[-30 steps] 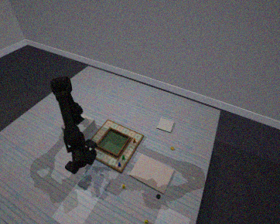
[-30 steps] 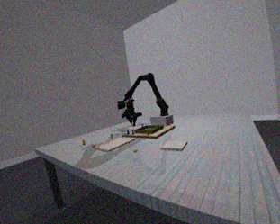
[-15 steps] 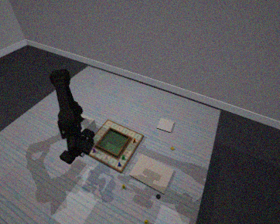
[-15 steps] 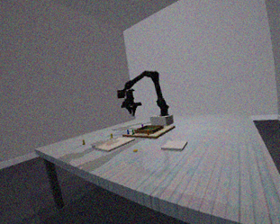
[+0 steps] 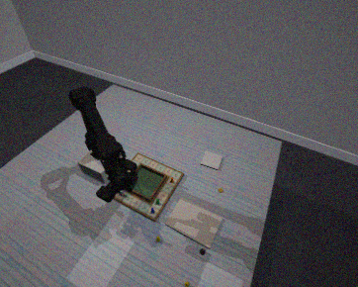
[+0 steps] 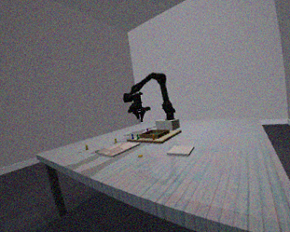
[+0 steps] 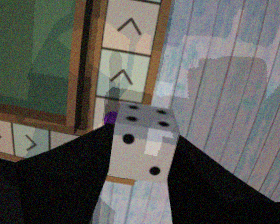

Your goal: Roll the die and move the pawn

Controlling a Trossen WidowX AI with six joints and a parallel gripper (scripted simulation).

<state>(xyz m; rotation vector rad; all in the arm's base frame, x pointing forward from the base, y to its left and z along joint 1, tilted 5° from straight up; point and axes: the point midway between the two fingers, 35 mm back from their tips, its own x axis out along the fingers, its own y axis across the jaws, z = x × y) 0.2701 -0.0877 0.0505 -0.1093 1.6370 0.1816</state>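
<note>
The orange pawn is 220 mm to the left of my gripper tip, 100 mm ahead of it and 90 mm below it. Also, from my gripper tip: green tray: 140 mm to the left, 110 mm below; then white die: right at my gripper tip; then blue pawn: 130 mm ahead, 90 mm below, 50 mm to the left.
</note>
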